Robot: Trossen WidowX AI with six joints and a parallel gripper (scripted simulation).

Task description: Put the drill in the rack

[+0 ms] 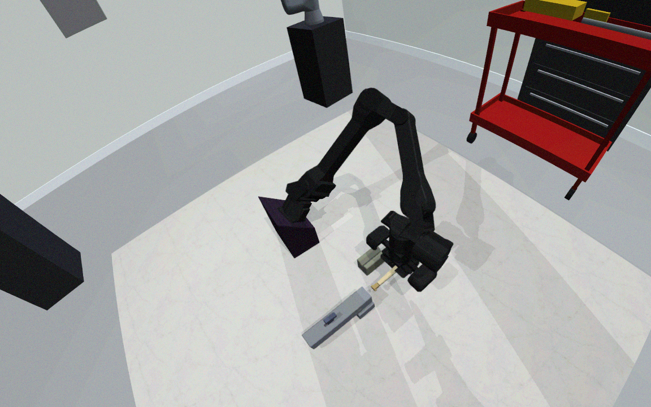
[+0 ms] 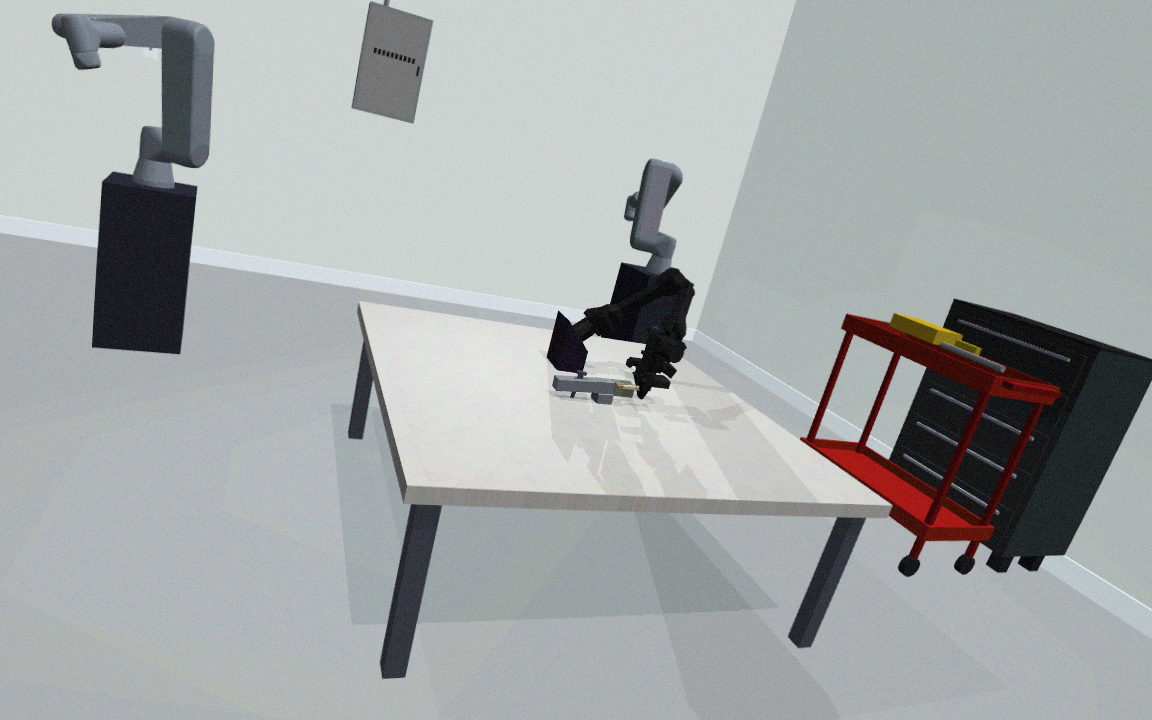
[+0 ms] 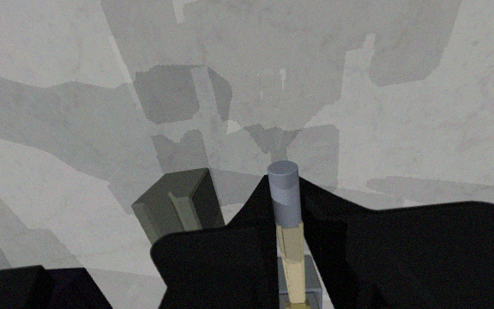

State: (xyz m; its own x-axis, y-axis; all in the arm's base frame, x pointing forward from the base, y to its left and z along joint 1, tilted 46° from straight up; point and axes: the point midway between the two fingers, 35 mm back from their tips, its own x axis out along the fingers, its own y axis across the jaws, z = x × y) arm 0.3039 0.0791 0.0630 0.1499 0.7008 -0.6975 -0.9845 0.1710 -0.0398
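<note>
My gripper tip is now 8 cm past the rack and 2 cm to the left of it. Round my gripper tip: drill (4 cm to the right, 3 cm above); grey holder block (19 cm to the right, 2 cm behind, 2 cm above); blue key (22 cm to the right, 3 cm above, 2 cm behind).
</note>
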